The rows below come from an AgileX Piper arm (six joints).
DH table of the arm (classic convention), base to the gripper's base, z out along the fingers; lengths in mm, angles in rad. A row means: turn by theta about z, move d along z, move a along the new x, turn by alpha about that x. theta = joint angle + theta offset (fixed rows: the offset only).
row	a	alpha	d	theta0
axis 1	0	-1.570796	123	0
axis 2	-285.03	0	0	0.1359
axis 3	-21.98	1.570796	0	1.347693
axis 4	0	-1.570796	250.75	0
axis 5	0	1.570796	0	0
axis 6	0	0	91	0
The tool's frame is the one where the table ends.
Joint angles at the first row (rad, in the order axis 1, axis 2, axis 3, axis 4, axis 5, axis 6):
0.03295, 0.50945, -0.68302, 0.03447, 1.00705, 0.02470
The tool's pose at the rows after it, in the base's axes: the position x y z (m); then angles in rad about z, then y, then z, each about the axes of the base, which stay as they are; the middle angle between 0 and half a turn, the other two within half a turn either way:
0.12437, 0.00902, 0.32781, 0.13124, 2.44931, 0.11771
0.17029, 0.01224, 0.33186, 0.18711, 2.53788, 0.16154
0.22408, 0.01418, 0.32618, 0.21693, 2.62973, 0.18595
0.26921, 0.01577, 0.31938, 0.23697, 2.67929, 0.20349
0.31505, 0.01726, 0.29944, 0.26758, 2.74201, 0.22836
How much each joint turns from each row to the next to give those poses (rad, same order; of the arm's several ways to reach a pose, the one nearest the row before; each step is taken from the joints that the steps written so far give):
0.00001, 0.24517, -0.11024, 0.02950, 0.00000, 0.00702
-0.00002, 0.20468, -0.11238, 0.02232, -0.00087, 0.00308
-0.00001, 0.22293, -0.12793, 0.00230, -0.00192, 0.00084
0.00004, 0.17524, -0.12404, 0.00128, -0.00078, 0.00003
-0.00003, 0.18314, -0.11620, 0.00001, -0.00319, 0.00291

